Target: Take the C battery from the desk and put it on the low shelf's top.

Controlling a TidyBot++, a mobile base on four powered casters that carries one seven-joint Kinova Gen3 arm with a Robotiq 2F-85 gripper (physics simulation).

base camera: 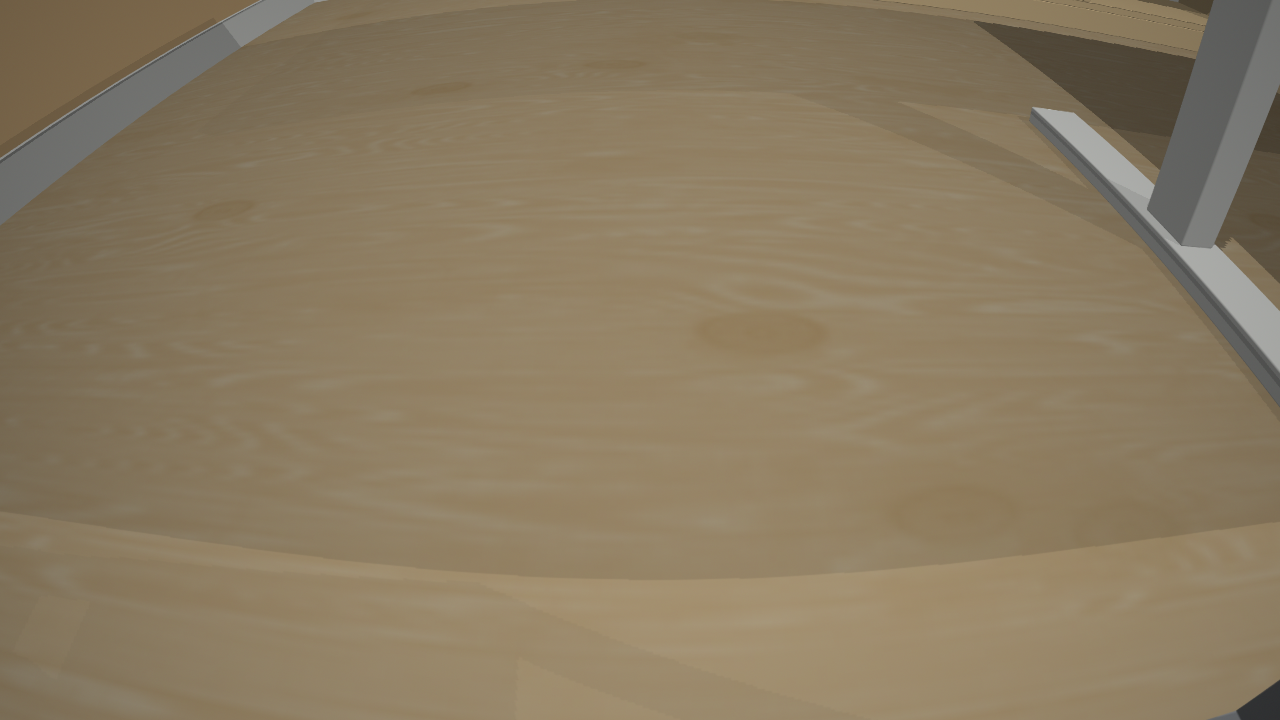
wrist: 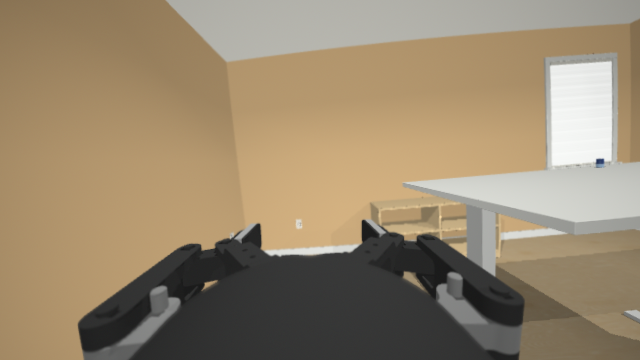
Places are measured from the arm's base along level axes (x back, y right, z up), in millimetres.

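Where they show: gripper, fingertip midpoint: (wrist: pixel 311 232).
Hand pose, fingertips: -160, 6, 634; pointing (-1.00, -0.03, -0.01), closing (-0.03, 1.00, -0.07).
Observation:
Things, the pixels of their top centre, and the offset from my fingertips, as dx, dy, dz. "spot": a spot on its surface instead. Level surfaces: height alone.
- white desk, its level: dz -80
- small dark blue object, middle of its top: (wrist: pixel 600 158) -739, +1534, -30
- low wooden shelf, its level: dz -420
- desk leg, surface spot: (base camera: pixel 1208 134) spot: -491, +590, -881
My gripper (wrist: pixel 311 232) is open and empty, with its two fingers wide apart at the bottom of the wrist view. The white desk (wrist: pixel 540 195) stands ahead to the right of the gripper. A small dark blue object (wrist: pixel 600 163), which looks like the C battery, stands on the desk at the far right, below the window; it is too small to make out in detail. The low wooden shelf (wrist: pixel 406 204) stands against the far wall, partly hidden behind the desk's corner. The battery does not show in the base camera view.
In the base camera view, a desk leg (base camera: pixel 1208 134) rises from its white foot bar (base camera: pixel 1109 161) at the right. A white baseboard (base camera: pixel 116 120) runs along the wall at the left. In the wrist view, another part of the desk's support, a leg (wrist: pixel 480 235), stands below the near corner.

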